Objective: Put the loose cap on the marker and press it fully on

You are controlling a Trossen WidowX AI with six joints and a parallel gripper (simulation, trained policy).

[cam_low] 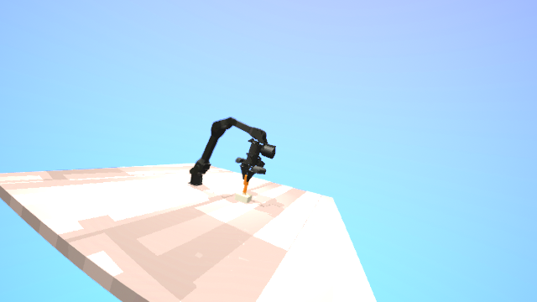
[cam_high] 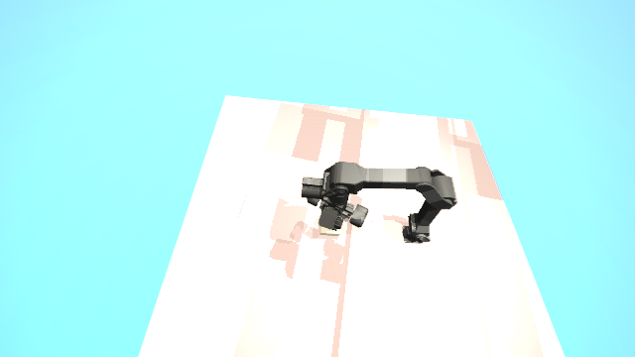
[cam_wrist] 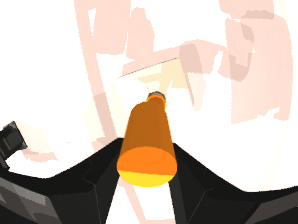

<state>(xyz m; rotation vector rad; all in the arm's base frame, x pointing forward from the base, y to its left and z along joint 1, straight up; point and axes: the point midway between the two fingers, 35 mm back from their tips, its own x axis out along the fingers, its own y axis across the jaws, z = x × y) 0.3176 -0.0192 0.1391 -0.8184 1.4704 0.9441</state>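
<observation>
Right now my gripper tip is 10 mm short of the holder block, 10 mm to the right of it and 90 mm above it. Also, from my gripper tip: orange cap (10 mm to the left).
</observation>
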